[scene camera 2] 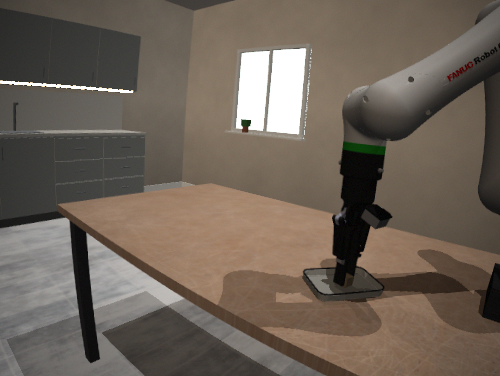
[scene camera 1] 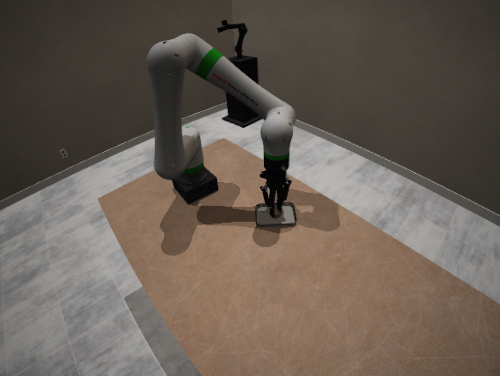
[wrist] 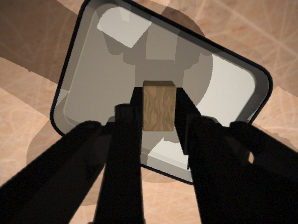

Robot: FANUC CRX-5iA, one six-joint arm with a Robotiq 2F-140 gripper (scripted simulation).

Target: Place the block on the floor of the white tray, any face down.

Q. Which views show the gripper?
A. Scene camera 2, scene camera 1 and the wrist view: all of them.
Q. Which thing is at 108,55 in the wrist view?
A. A white tray.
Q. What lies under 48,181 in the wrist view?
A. The gripper.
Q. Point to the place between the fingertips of the gripper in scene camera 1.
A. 275,214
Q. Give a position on a wooden block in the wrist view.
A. At 159,97
